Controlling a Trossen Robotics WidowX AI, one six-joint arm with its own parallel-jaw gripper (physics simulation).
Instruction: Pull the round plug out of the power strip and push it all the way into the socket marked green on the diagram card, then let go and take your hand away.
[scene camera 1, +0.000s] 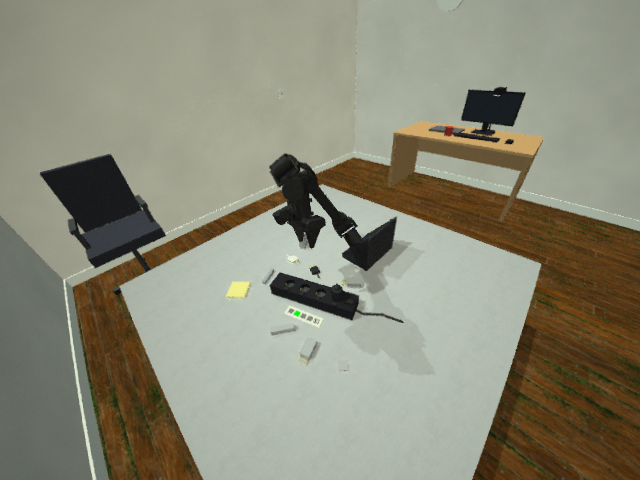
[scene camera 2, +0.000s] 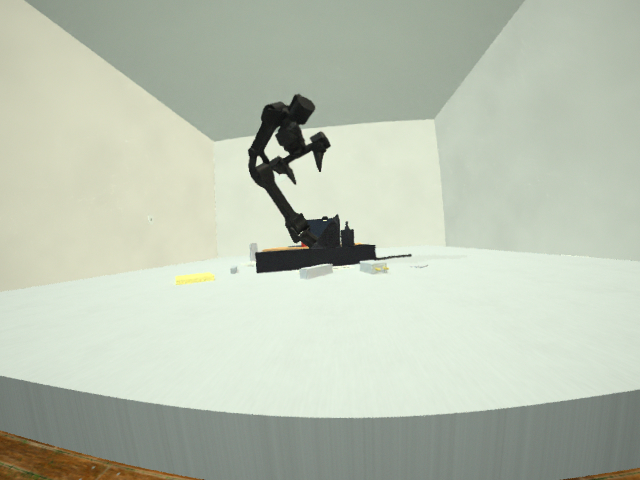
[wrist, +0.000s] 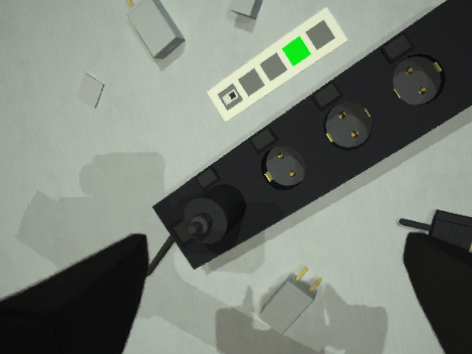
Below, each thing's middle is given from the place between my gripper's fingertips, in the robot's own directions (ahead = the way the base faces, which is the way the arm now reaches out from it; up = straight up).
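Labels:
The diagram card (wrist: 318, 36) is 90 mm ahead of my hand, 30 mm to the left of it and 250 mm below it. As for the black power strip (scene camera 2: 284, 260), my hand is 80 mm to the right of it and 230 mm above it.

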